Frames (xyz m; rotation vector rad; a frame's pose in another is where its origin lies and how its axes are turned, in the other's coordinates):
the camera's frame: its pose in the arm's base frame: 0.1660 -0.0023 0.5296 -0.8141 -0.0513 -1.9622
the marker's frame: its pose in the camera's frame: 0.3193 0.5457 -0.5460 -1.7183 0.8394 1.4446
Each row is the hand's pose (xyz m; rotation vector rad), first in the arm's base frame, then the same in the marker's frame.
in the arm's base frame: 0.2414 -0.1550 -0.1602 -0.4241 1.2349 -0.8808
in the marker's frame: -0.0859 0.6229 0.1397 0.6833 -0.7093 -0.2535
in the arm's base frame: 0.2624 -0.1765 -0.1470 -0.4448 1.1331 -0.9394
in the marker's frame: -0.0970 0.5938 0.1499 0.7520 -0.7693 -0.3137
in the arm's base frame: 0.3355 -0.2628 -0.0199 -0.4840 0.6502 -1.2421
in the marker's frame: -0.1848 0.4486 0.1364 1.1342 -0.9974 -0.5896
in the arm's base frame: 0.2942 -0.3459 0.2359 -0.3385 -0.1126 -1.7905
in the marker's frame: -0.2936 0.2788 -0.0462 1.9348 -1.1040 -0.9617
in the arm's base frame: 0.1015 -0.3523 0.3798 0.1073 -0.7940 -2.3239
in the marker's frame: -0.2749 0.2569 -0.2851 -2.8367 0.7495 1.0731
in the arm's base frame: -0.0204 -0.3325 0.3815 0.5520 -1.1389 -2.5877
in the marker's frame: -0.2142 0.3010 -0.3832 -2.6338 0.2093 0.7252
